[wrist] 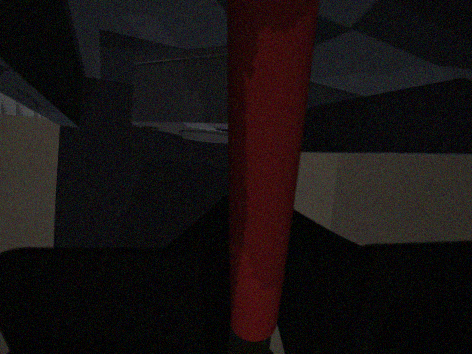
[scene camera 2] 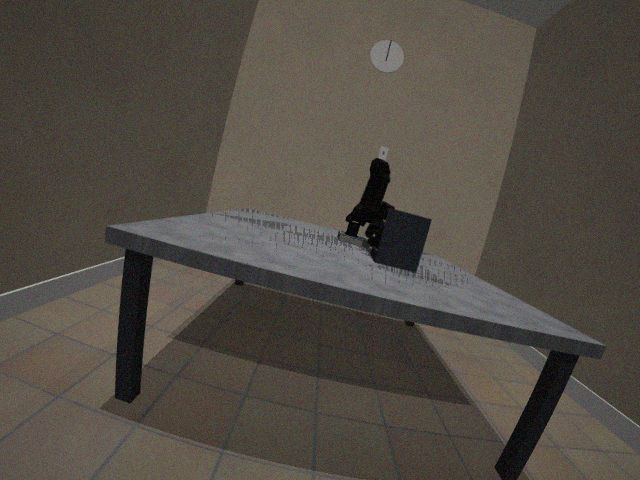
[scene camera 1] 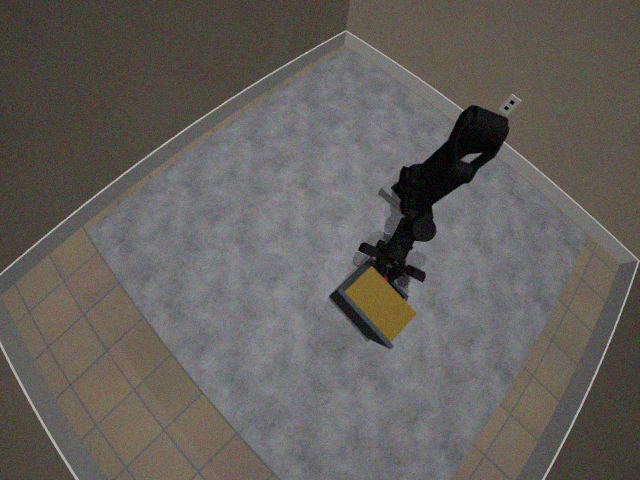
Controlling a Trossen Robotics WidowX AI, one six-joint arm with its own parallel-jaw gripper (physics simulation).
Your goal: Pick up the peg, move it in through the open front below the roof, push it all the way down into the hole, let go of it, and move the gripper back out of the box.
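Places are measured from the arm's base along level axes (x right, y ahead, z up), in centimetres.
Where they show: gripper, fingertip midpoint: (wrist: 246, 204); arm's base, origin of the base link: (scene camera 2: 351, 235) (scene camera 1: 403, 190).
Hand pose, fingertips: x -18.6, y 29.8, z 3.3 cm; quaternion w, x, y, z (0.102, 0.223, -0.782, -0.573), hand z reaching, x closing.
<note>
Things, the pixels of their top centre, and the offset from my fingertips. "spot": a spot on its surface instead. Level surfaces: height alone.
- red peg, surface spot: (wrist: 266, 175) spot: dx +2.9, dy -5.1, dz -1.4 cm
- box's yellow roof, surface spot: (scene camera 1: 380, 304) spot: dx -1.0, dy +5.4, dz +13.6 cm
- box, middle of its top: (scene camera 1: 391, 292) (scene camera 2: 405, 212) dx -0.6, dy +1.7, dz +13.6 cm
- grey table, its level: dz -6.6 cm
The red peg (wrist: 266, 175) fills the middle of the wrist view, upright, with its lower end near the bottom of the frame. A small red bit of the peg (scene camera 1: 385, 276) shows in scene camera 1 at the box's open front. My gripper (scene camera 1: 390, 272) is shut on the peg, right at the edge of the box's yellow roof (scene camera 1: 380, 304). The box (scene camera 2: 403, 240) is dark grey and stands on the table. The hole is hidden under the roof. The fingertips are hidden in the dark wrist view.
The grey table (scene camera 1: 237, 248) (scene camera 2: 270, 257) carries the box and the arm's base (scene camera 1: 482, 130). The box's dark side wall (scene camera 1: 358, 316) faces away from the arm. A wall clock (scene camera 2: 387, 55) hangs behind.
</note>
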